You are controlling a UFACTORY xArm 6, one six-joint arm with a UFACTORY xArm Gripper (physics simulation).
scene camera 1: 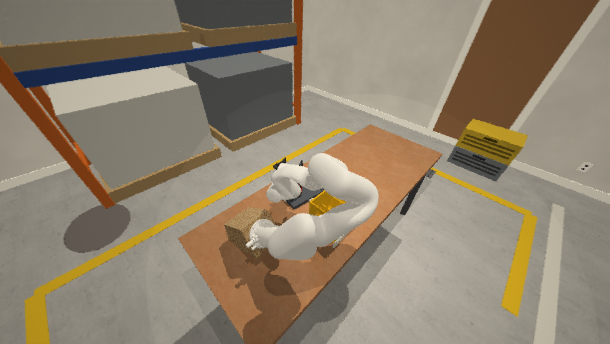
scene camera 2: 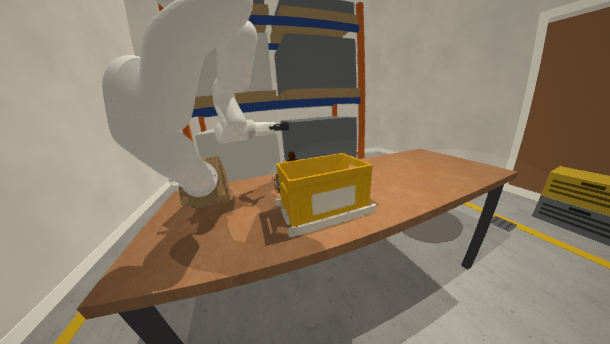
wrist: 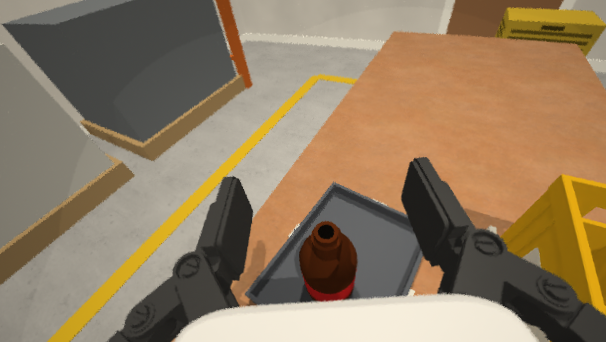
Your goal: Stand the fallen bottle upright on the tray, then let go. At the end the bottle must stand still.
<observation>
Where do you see a yellow crate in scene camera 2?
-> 311,189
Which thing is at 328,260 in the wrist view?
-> A brown bottle.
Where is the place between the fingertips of my gripper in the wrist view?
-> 323,186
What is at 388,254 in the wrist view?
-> A dark grey tray.
</observation>
